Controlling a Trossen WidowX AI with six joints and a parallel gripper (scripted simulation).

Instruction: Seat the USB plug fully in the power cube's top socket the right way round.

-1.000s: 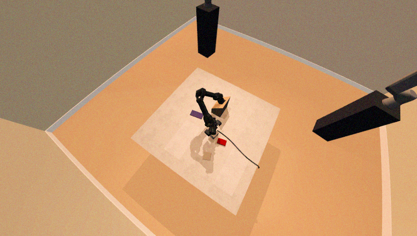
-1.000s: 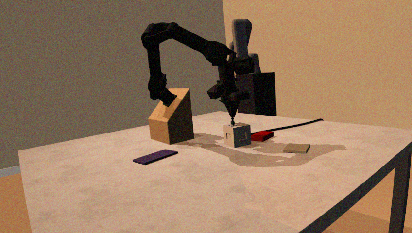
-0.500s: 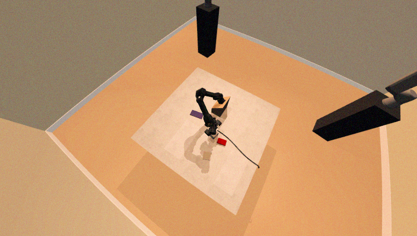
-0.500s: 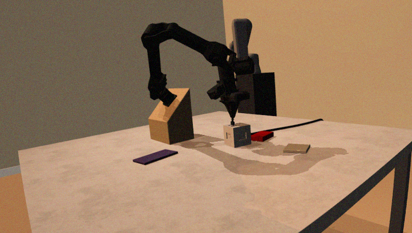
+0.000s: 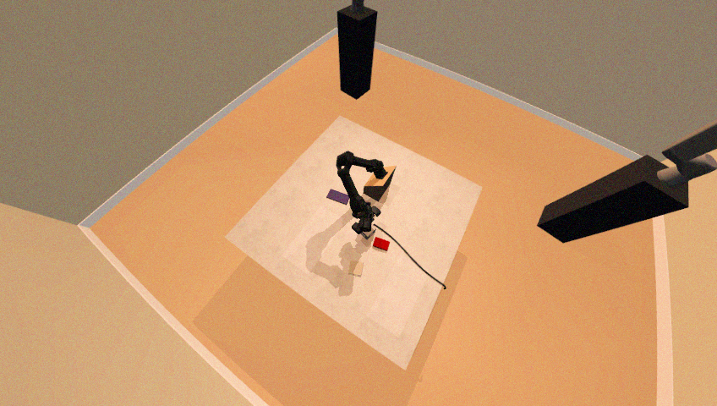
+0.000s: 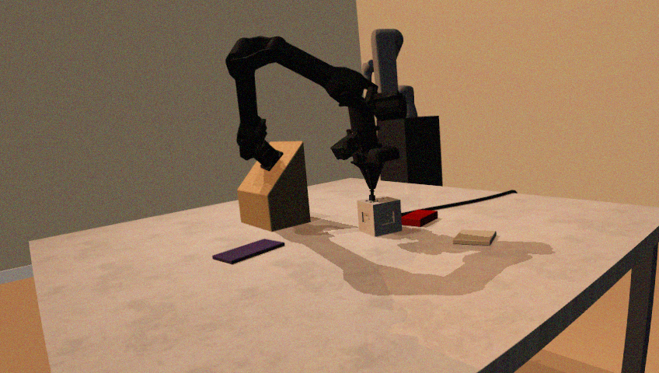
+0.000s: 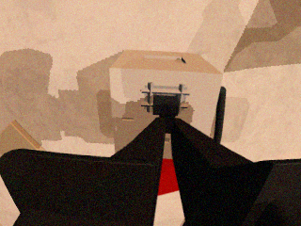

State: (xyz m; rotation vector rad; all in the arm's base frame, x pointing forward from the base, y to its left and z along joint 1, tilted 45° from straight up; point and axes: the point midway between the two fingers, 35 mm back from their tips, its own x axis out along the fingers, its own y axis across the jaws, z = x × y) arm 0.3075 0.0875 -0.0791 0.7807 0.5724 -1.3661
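My gripper tip is now 20 mm above the dark USB plug. From my gripper tip the other things lie so: red block 130 mm to the left, 100 mm below, 10 mm ahead; USB socket 40 mm below; beige tile 220 mm ahead, 110 mm to the left, 100 mm below.
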